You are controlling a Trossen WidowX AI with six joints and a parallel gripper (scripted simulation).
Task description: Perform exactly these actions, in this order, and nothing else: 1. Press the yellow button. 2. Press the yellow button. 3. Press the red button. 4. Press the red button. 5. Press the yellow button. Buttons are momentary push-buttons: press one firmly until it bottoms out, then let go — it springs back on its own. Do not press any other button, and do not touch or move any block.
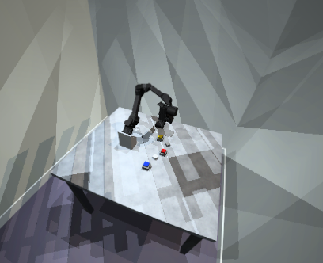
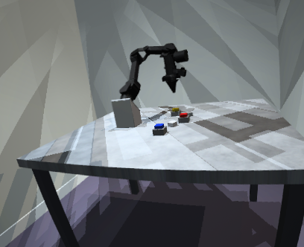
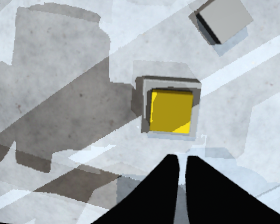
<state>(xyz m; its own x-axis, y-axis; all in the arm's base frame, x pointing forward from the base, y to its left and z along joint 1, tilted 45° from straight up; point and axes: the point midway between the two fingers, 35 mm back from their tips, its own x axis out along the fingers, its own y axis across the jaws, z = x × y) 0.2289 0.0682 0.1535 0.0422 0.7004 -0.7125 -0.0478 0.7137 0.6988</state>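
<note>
The yellow button lies 10 cm below my gripper tip. Round my gripper tip: red button: 7 cm ahead, 14 cm to the right, 10 cm below; blue button: 1 cm ahead, 30 cm to the right, 9 cm below.
</note>
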